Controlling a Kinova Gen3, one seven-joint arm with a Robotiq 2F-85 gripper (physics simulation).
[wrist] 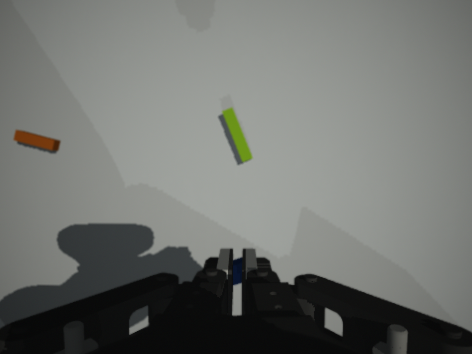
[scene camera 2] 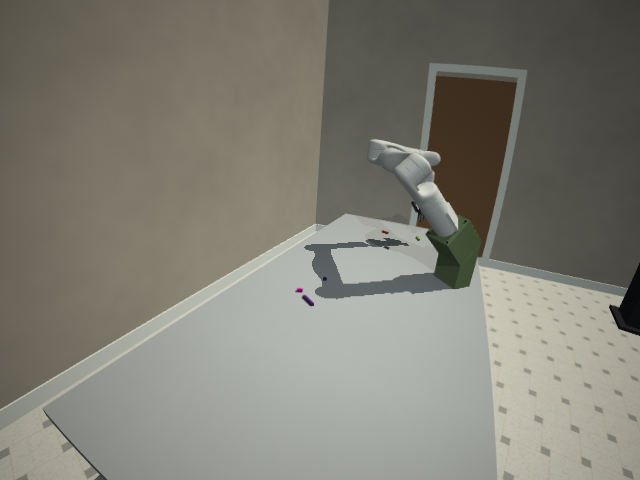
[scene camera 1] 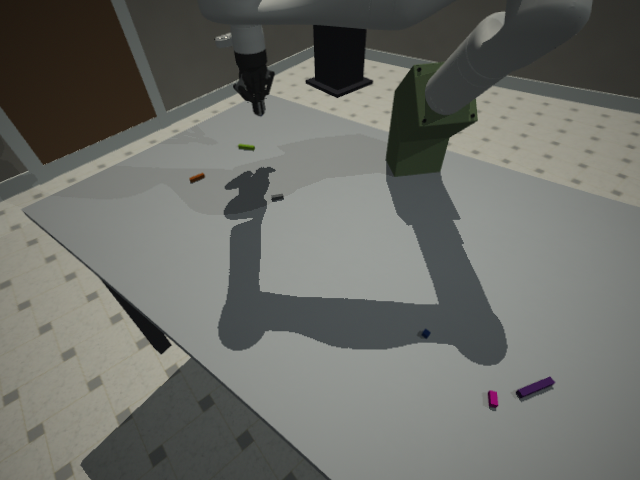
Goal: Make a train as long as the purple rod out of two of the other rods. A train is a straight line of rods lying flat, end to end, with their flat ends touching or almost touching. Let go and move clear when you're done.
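Where they show: gripper, fingertip midpoint: [wrist: 237,266] [scene camera 2: 420,220] [scene camera 1: 260,114]; arm's base at its link origin: [scene camera 2: 446,227] [scene camera 1: 446,93].
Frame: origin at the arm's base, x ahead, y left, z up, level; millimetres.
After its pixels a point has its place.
Note:
My gripper [scene camera 1: 259,110] @[z -110, x 230, y -402 mm] [wrist: 237,266] @[z -110, x 230, y -402 mm] is shut on a small blue cube [wrist: 238,272] @[z -103, x 229, y -402 mm], high above the table on the far side. The lime green rod [scene camera 1: 246,147] @[z -234, x 253, y -476 mm] [scene camera 2: 417,238] @[z -235, x 251, y -476 mm] [wrist: 237,135] @[z -231, x 250, y -481 mm] and the orange rod [scene camera 1: 196,177] @[z -231, x 441, y -431 mm] [scene camera 2: 385,231] @[z -231, x 436, y -432 mm] [wrist: 36,141] @[z -231, x 435, y -434 mm] lie flat and apart; the grey rod [scene camera 1: 277,197] @[z -233, x 324, y -211 mm] [scene camera 2: 386,247] @[z -235, x 322, y -210 mm] lies nearer scene camera 1. The purple rod [scene camera 1: 535,387] @[z -231, x 300, y 438 mm] [scene camera 2: 308,300] @[z -232, x 293, y 442 mm] lies near the magenta rod [scene camera 1: 493,398] @[z -231, x 363, y 407 mm] [scene camera 2: 299,290] @[z -234, x 360, y 411 mm], at an angle to it. A second, dark blue cube [scene camera 1: 425,333] @[z -231, x 352, y 276 mm] [scene camera 2: 324,279] @[z -236, x 347, y 280 mm] lies behind them.
The green robot base [scene camera 1: 417,149] @[z -162, x -14, y -50 mm] [scene camera 2: 457,258] @[z -103, x -68, y 15 mm] stands at the edge of the grey table [scene camera 1: 336,413] @[z -241, x 555, y 269 mm] [scene camera 2: 361,387] @[z -241, x -35, y 645 mm]. The arm's dark shadow falls across the table around the grey rod and the second blue cube.

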